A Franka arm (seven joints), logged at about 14 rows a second.
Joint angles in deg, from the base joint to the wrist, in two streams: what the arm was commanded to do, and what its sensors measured. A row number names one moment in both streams.
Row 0, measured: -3.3, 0.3, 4.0, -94.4, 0.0, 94.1, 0.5
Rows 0 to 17, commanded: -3.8, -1.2, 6.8, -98.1, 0.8, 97.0, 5.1; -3.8, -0.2, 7.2, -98.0, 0.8, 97.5, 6.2; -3.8, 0.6, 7.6, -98.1, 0.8, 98.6, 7.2; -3.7, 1.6, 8.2, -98.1, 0.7, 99.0, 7.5; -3.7, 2.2, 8.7, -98.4, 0.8, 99.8, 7.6; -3.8, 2.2, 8.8, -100.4, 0.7, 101.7, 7.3; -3.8, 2.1, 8.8, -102.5, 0.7, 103.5, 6.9; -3.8, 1.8, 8.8, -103.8, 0.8, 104.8, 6.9; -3.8, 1.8, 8.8, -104.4, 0.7, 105.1, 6.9; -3.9, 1.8, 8.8, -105.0, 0.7, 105.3, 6.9; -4.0, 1.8, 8.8, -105.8, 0.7, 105.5, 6.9; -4.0, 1.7, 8.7, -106.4, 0.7, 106.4, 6.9; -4.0, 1.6, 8.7, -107.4, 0.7, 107.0, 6.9; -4.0, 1.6, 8.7, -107.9, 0.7, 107.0, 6.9; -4.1, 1.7, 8.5, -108.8, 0.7, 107.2, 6.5; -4.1, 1.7, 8.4, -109.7, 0.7, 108.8, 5.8; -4.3, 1.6, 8.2, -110.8, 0.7, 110.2, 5.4; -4.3, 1.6, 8.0, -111.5, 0.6, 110.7, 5.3
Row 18, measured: -3.4, 2.9, 8.0, -108.4, 0.0, 108.3, 6.6
